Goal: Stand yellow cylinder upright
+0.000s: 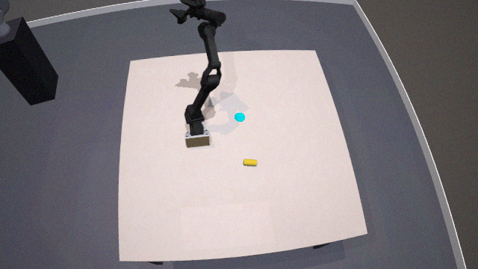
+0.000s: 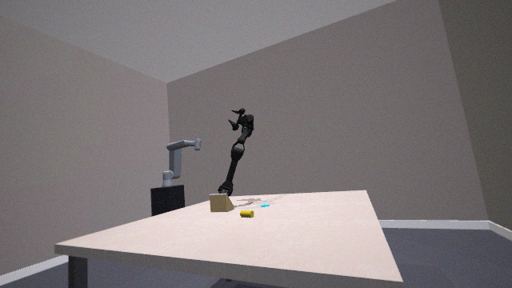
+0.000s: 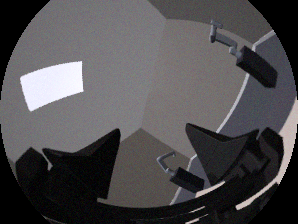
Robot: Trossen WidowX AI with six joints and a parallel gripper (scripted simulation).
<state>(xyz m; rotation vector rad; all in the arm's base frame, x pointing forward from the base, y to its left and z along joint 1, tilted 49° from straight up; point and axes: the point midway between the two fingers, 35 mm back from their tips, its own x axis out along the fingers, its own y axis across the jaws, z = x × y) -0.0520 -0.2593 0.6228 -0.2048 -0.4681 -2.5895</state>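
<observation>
My gripper tip is now 68 cm above the yellow cylinder, 49 cm to the left of it and 26 cm short of it. The rest, counted from my gripper tip: cyan circle 70 cm below, 28 cm ahead, 20 cm to the right.
</observation>
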